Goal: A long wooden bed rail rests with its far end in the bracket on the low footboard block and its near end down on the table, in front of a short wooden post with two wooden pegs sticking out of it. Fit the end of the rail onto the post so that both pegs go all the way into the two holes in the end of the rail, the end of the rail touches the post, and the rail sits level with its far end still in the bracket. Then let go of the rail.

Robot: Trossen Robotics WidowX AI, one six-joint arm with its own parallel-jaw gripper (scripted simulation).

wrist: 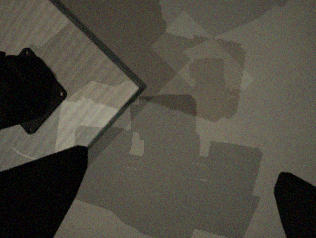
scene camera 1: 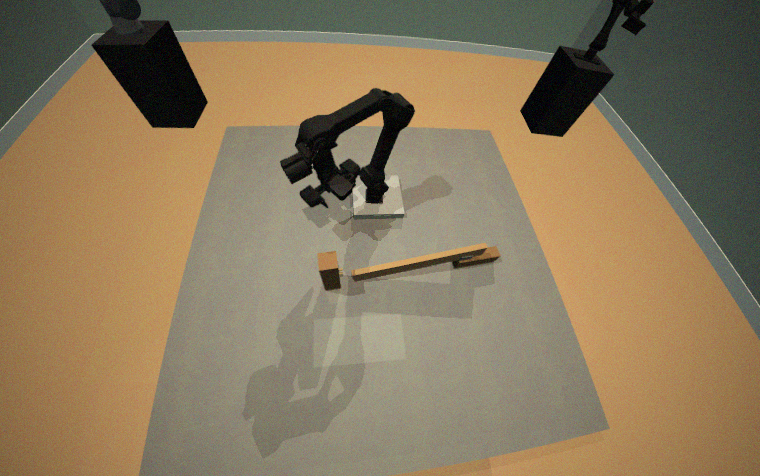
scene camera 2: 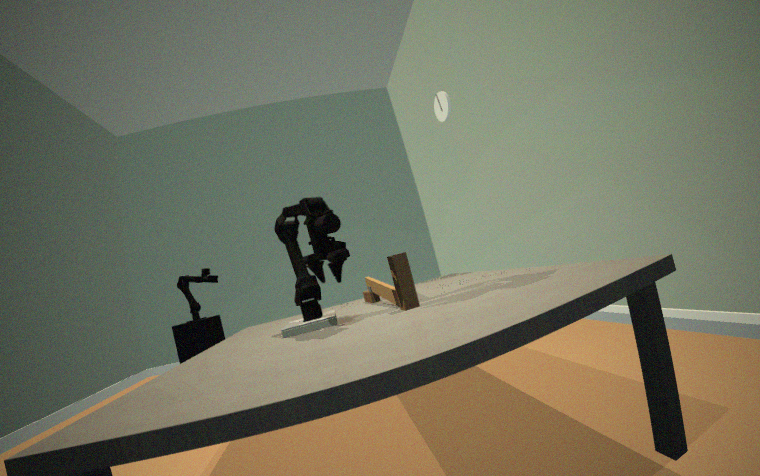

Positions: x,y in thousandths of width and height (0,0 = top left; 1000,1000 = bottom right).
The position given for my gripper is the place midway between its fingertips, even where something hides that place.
My gripper (scene camera 1: 444,419) is open, with nothing in its grasp. I also see a wooden rail (scene camera 1: 628,526).
My gripper also shows in the wrist view (wrist: 578,712) and in scene camera 2 (scene camera 2: 436,593). The wrist view misses the wooden rail: it is out of frame.
